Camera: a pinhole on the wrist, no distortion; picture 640 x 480 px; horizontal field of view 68.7 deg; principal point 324.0 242.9 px. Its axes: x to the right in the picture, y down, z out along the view. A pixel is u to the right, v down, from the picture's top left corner.
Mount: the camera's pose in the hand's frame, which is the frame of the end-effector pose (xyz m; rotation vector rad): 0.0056 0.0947 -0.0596 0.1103 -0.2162 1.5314
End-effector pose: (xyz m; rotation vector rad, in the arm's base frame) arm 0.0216 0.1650 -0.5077 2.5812 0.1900 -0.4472
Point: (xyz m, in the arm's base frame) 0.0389 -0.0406 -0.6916
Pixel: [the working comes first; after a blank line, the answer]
In the camera's frame: 0.0672 -0.0841 0.2969

429.9 110.3
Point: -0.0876 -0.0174 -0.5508
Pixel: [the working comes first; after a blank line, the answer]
In the camera's frame: 0.0610 0.0883 0.2157

456.5 434.6
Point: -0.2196 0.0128 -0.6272
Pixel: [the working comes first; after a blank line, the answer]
In the camera's frame: -0.0118 0.1746 0.3225

outside the picture
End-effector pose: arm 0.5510 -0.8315 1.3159 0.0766 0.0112 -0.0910
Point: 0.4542 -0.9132 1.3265
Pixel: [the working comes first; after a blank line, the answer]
In the camera's frame: -0.1664 0.0824 0.1185

outside the picture
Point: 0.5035 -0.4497 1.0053
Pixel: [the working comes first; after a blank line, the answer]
In the camera's frame: 0.1904 0.1106 -0.3201

behind the camera
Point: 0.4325 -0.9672 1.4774
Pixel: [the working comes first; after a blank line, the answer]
In the camera's frame: -0.1779 0.0897 0.2796

26.2 393.2
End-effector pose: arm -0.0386 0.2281 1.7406 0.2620 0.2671 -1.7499
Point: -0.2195 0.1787 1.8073
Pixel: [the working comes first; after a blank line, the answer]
In the camera's frame: -0.2280 -0.0729 0.1912

outside the picture
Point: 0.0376 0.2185 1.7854
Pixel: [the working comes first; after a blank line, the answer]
In the camera's frame: 0.0016 0.0182 0.1063

330.9 322.9
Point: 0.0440 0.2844 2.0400
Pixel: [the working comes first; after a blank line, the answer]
In the camera's frame: 0.0290 0.1470 0.3340

364.6 448.9
